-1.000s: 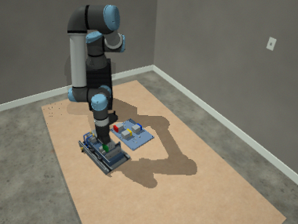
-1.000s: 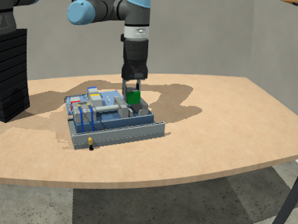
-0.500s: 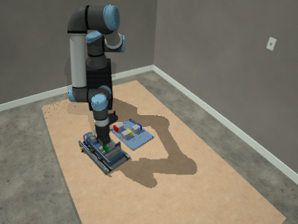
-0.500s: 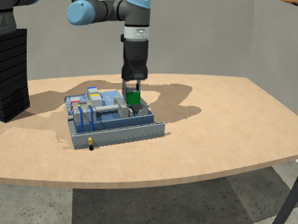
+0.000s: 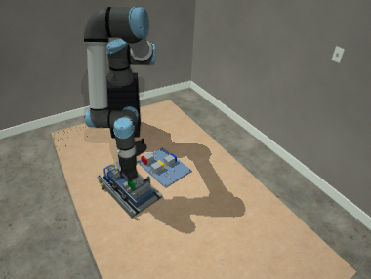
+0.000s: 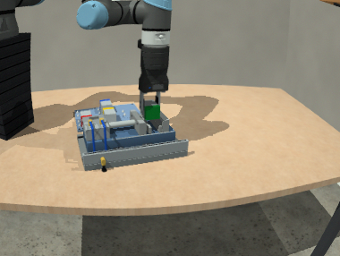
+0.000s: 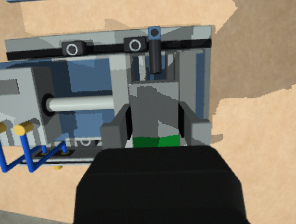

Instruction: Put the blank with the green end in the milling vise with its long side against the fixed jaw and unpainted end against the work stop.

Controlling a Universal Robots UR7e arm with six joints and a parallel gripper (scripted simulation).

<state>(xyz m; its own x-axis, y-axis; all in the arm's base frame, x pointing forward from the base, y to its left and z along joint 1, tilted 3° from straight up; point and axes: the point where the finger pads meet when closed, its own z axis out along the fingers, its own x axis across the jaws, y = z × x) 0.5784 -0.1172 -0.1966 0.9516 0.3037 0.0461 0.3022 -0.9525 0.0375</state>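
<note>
My hand is 2 cm above the green-ended blank. Round my hand: piston rod (8 cm behind, 6 cm below, 2 cm to the right); work stop rod (5 cm to the left, 4 cm below, 1 cm behind); fixed jaw (6 cm below, 3 cm ahead, 2 cm to the left).
</note>
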